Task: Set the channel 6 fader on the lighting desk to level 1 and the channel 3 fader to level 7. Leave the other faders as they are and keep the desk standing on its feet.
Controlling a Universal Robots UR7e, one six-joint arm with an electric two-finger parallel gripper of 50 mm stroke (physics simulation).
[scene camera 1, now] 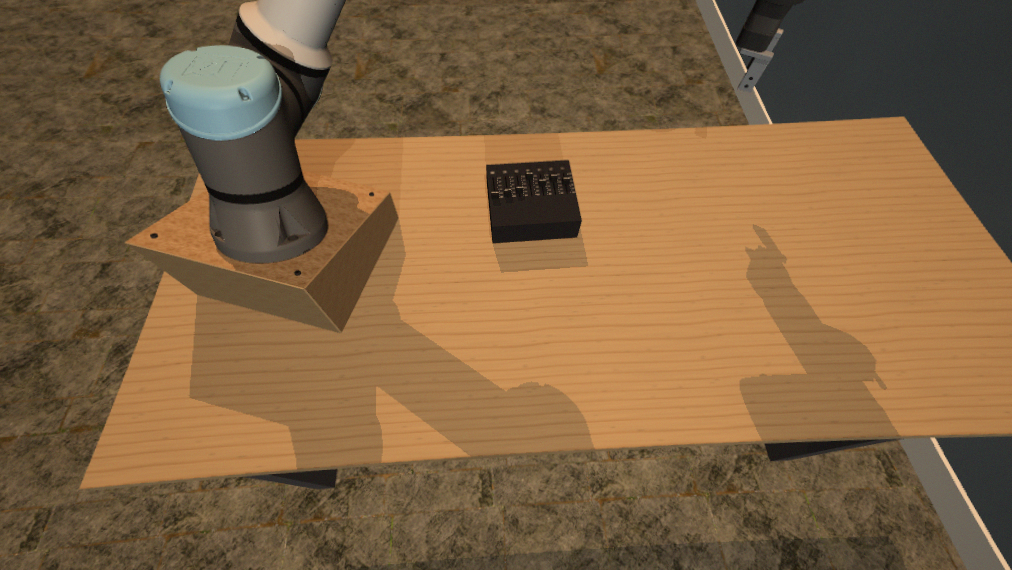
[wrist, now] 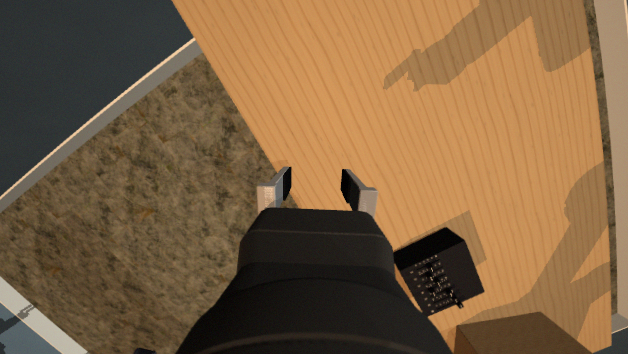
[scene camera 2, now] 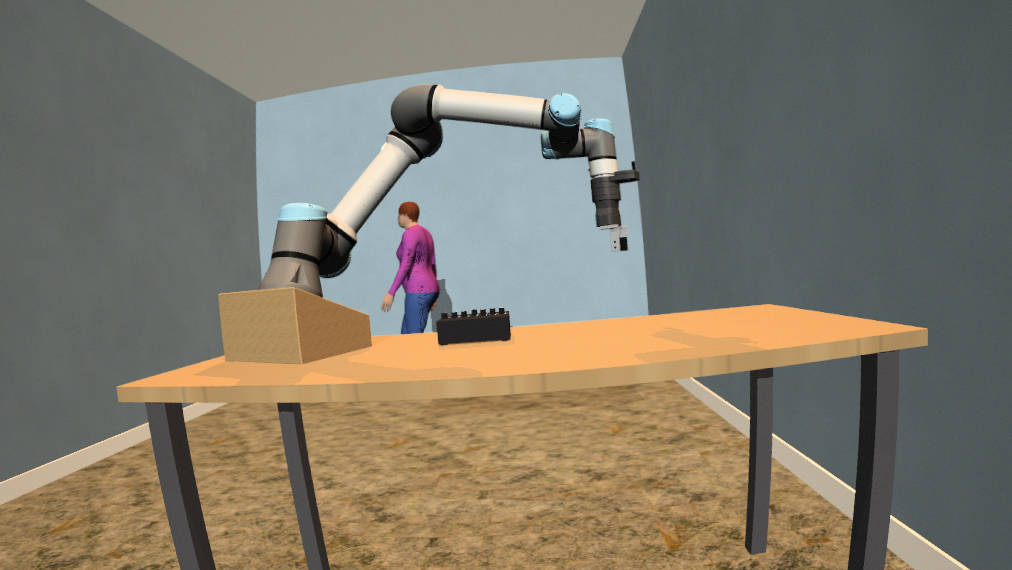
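Seen in the pictures: gripper, fingertip midpoint: (scene camera 1: 748, 79) (wrist: 316, 178) (scene camera 2: 620, 250); arm's base, origin of the base link: (scene camera 1: 274, 230) (scene camera 2: 289, 300).
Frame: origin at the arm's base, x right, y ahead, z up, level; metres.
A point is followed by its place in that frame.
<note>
The black lighting desk (scene camera 1: 536, 212) @(z -0.073, x -0.098, y 0.405 m) (scene camera 2: 473, 329) @(z -0.096, x -0.073, y 0.407 m) (wrist: 462, 272) @(z -0.073, x -0.102, y 0.407 m) stands upright on the wooden table, near its back edge in the scene camera 1 view. Several small black fader knobs in a row stick up from its top at differing positions; their channel numbers and exact levels are too small to read. My gripper (wrist: 316, 178) @(z 0.055, x -0.285, y 0.763 m) (scene camera 2: 618, 249) @(z 0.055, x -0.285, y 0.763 m) is open and empty, with its fingers pointing down. It hangs high above the table's back edge, well to the right of the desk in the scene camera 2 view, and touches nothing.
The arm's base stands on a wooden block (scene camera 1: 247, 265) @(z 0.025, x 0.077, y -0.005 m) (scene camera 2: 260, 329) @(z -0.055, x 0.084, y -0.032 m) (wrist: 520, 332) @(z -0.088, x 0.013, y 0.108 m) to the left of the desk in the scene camera 1 view. A person in a pink top (scene camera 2: 417, 258) stands behind the table. Arm shadows fall across the table top (scene camera 1: 672, 283) @(z -0.128, x 0.015, y 0.648 m) (scene camera 2: 580, 354) @(z -0.128, x 0.152, y 0.631 m).
</note>
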